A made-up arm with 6 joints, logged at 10 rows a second.
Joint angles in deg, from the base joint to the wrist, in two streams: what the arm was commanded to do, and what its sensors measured. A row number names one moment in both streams.
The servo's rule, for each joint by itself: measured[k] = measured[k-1] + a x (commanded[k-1-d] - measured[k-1]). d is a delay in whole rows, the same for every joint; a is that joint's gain. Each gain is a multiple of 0.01, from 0.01 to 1. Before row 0 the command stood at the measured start. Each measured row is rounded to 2 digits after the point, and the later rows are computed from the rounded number. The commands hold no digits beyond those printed.
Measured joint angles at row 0:
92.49, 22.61, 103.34, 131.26, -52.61, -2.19
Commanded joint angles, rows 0 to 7:
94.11, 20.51, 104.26, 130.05, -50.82, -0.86
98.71, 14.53, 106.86, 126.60, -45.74, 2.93
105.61, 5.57, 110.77, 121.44, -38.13, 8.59
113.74, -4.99, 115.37, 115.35, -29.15, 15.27
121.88, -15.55, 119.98, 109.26, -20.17, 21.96
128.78, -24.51, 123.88, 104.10, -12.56, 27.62
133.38, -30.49, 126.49, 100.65, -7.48, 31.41
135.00, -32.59, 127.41, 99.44, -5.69, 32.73
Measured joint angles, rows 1 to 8:
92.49, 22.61, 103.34, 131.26, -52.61, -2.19
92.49, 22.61, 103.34, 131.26, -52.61, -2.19
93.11, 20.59, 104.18, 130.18, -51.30, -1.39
95.24, 14.77, 106.62, 126.99, -47.24, 1.20
99.18, 5.94, 110.40, 122.05, -40.59, 5.63
104.71, -4.55, 114.92, 116.09, -32.24, 11.41
111.23, -15.11, 119.52, 110.01, -23.43, 17.74
117.90, -24.13, 123.49, 104.75, -15.49, 23.67
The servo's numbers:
d 2
a 0.38 0.96 0.91 0.89 0.73 0.60

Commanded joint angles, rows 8 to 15:
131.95, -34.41, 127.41, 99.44, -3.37, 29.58
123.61, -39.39, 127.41, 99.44, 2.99, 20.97
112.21, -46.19, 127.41, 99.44, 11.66, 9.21
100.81, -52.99, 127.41, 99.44, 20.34, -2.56
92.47, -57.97, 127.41, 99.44, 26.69, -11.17
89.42, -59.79, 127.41, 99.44, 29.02, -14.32
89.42, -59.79, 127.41, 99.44, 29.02, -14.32
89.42, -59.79, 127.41, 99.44, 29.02, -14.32
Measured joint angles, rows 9 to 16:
123.78, -30.24, 126.22, 101.10, -9.64, 28.31
128.04, -32.50, 127.30, 99.62, -6.76, 30.96
129.53, -34.33, 127.40, 99.46, -4.29, 30.13
127.28, -39.19, 127.41, 99.44, 1.02, 24.63
121.55, -45.91, 127.41, 99.44, 8.79, 15.38
113.67, -52.71, 127.41, 99.44, 17.22, 4.62
105.61, -57.76, 127.41, 99.44, 24.13, -4.85
99.46, -59.71, 127.41, 99.44, 27.70, -10.53

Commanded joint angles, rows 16 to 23:
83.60, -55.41, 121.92, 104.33, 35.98, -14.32
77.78, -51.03, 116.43, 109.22, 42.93, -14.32
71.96, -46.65, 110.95, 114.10, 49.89, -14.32
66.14, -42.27, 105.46, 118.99, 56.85, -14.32
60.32, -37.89, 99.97, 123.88, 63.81, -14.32
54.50, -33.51, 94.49, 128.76, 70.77, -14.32
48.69, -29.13, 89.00, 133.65, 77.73, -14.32
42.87, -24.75, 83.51, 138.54, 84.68, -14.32
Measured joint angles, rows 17 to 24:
95.64, -59.79, 127.41, 99.44, 28.66, -12.80
93.28, -59.79, 127.41, 99.44, 28.92, -13.71
89.60, -55.59, 122.41, 103.79, 34.07, -14.08
85.11, -51.21, 116.97, 108.62, 40.54, -14.22
80.11, -46.83, 111.49, 113.50, 47.37, -14.28
74.80, -42.45, 106.00, 118.39, 54.29, -14.30
69.30, -38.07, 100.51, 123.28, 61.24, -14.31
63.68, -33.69, 95.03, 128.16, 68.20, -14.32

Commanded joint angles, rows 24 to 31:
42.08, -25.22, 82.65, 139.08, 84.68, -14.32
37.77, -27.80, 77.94, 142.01, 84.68, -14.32
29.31, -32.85, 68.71, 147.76, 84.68, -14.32
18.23, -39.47, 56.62, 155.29, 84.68, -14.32
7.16, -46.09, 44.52, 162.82, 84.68, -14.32
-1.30, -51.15, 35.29, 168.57, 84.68, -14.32
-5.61, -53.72, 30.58, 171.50, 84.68, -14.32
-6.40, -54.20, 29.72, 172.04, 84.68, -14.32
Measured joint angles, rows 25 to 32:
57.98, -29.31, 89.54, 133.05, 75.16, -14.32
52.24, -24.93, 84.05, 137.94, 82.11, -14.32
48.38, -25.21, 82.78, 138.95, 83.99, -14.32
44.35, -27.70, 78.38, 141.67, 84.49, -14.32
38.63, -32.64, 69.58, 147.09, 84.63, -14.32
30.88, -39.20, 57.79, 154.39, 84.67, -14.32
21.87, -45.81, 45.71, 161.89, 84.68, -14.32
13.07, -50.94, 36.23, 167.84, 84.68, -14.32

